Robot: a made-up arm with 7 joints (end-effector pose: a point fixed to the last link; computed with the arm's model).
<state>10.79 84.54 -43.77 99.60 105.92 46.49 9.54</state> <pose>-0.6 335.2 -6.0 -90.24 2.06 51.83</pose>
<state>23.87 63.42 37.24 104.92 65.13 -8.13 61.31</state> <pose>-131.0 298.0 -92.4 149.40 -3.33 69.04</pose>
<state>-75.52 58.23 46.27 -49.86 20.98 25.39 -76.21</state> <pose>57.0 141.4 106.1 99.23 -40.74 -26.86</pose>
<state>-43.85 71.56 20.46 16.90 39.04 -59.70 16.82</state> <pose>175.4 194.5 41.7 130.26 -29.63 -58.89</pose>
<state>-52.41 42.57 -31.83 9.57 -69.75 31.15 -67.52</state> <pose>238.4 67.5 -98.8 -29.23 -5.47 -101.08</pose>
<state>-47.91 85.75 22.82 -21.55 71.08 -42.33 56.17</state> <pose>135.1 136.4 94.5 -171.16 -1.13 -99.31</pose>
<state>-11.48 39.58 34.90 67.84 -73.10 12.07 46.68</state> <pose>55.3 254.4 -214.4 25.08 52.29 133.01</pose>
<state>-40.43 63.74 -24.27 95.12 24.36 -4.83 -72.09</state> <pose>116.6 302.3 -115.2 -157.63 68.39 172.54</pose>
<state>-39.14 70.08 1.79 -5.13 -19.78 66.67 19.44</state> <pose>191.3 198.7 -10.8 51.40 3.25 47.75</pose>
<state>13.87 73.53 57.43 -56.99 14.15 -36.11 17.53</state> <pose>52.8 114.5 22.1 132.72 -18.02 -88.47</pose>
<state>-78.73 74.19 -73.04 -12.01 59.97 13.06 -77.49</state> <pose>221.0 89.6 -18.4 174.44 31.34 38.86</pose>
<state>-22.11 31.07 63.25 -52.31 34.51 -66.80 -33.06</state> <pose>64.2 119.7 -23.8 157.62 -14.99 -46.00</pose>
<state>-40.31 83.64 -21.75 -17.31 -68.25 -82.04 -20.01</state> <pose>146.6 147.4 34.7 84.35 -51.90 -113.66</pose>
